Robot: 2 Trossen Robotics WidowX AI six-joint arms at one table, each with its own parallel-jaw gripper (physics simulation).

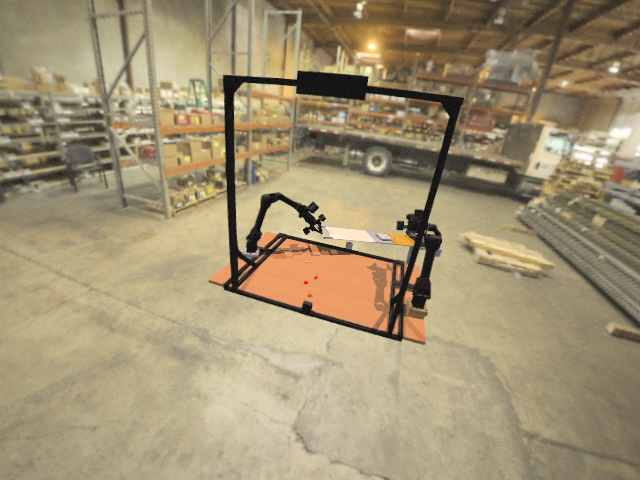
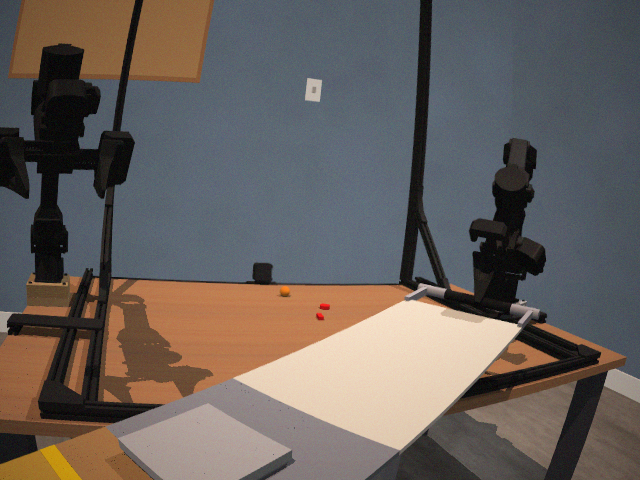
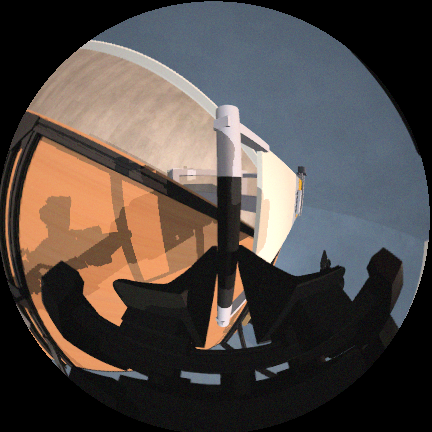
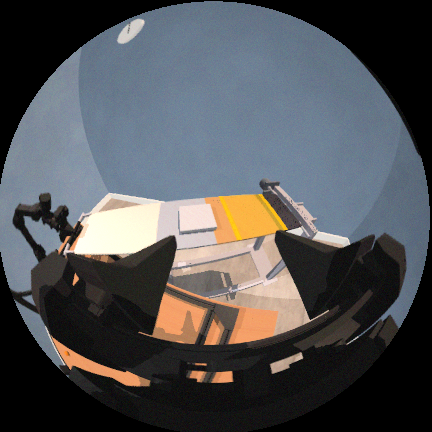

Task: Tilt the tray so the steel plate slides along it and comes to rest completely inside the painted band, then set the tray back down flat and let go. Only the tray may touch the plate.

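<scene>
The long tray point(image 1: 348, 235) point(image 2: 361, 361) point(image 3: 280, 192) point(image 4: 120, 230) has cream, grey and tan stretches. Its near end is held above the table; its slope is hard to judge. My left gripper point(image 1: 321, 230) point(image 3: 226, 249) is shut on the black middle of the tray's handle bar point(image 2: 465, 299) point(image 3: 228, 145). The flat steel plate point(image 1: 383, 236) point(image 2: 206, 444) point(image 4: 197, 218) lies on the grey stretch and reaches over the tan, outside the painted band point(image 4: 255, 215). A yellow line bounds the band. My right gripper point(image 2: 63, 191) point(image 4: 226, 238) is open and empty, apart from tray and plate.
A metal stand point(image 4: 257, 244) is under the tray's far end. Black frame bars point(image 2: 67, 335) edge the orange-brown table point(image 1: 351, 289) point(image 2: 206, 330). An orange ball point(image 1: 310, 294) point(image 2: 284, 291) and two red pieces point(image 2: 324, 306) point(image 2: 320, 316) lie on the table.
</scene>
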